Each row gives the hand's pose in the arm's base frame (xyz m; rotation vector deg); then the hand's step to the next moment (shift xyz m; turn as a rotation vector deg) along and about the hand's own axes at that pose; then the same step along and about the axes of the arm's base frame.
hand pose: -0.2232 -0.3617 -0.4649 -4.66 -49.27 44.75
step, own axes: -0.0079 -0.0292 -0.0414 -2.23 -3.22 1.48
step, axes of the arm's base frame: 0.0432 -0.0165 -0.0221 -0.05 -4.13 0.71
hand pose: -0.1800 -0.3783 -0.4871 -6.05 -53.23 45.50
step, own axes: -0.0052 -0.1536 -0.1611 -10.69 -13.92 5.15
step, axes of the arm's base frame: 0.2060 -0.0743 -0.0402 0.36 -18.22 1.59
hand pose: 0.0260 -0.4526 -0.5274 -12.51 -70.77 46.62
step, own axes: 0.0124 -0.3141 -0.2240 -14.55 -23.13 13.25
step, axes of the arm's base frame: 0.3376 -0.1533 0.1073 -3.30 -29.44 6.69
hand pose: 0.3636 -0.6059 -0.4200 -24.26 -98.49 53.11
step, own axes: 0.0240 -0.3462 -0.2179 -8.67 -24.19 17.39
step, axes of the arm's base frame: 0.2493 -0.1215 0.3016 -9.01 -27.65 10.82
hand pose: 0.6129 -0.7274 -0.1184 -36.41 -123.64 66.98
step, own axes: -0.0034 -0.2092 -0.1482 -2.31 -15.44 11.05
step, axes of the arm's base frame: 0.0792 -0.0216 0.2429 -8.00 -15.52 7.81
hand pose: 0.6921 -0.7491 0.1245 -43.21 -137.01 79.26
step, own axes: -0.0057 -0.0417 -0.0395 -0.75 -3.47 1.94
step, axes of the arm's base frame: 0.0112 0.0082 0.0560 -1.35 -3.23 2.03
